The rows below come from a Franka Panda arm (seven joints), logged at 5 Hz.
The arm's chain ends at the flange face. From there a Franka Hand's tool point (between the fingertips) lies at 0.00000 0.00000 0.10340 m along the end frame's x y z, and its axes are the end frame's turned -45 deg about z.
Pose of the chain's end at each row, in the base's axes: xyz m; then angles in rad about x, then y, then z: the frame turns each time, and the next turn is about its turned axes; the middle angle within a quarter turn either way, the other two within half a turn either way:
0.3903 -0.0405 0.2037 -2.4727 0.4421 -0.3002
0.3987 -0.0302 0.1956 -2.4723 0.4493 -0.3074
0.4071 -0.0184 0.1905 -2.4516 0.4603 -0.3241
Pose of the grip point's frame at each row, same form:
0.4345 0.0175 0.1304 -2.4727 0.4421 -1.0856
0.4436 0.0276 0.1226 -2.4723 0.4493 -1.0928
0.4530 0.0406 0.1191 -2.4516 0.4603 -1.1095

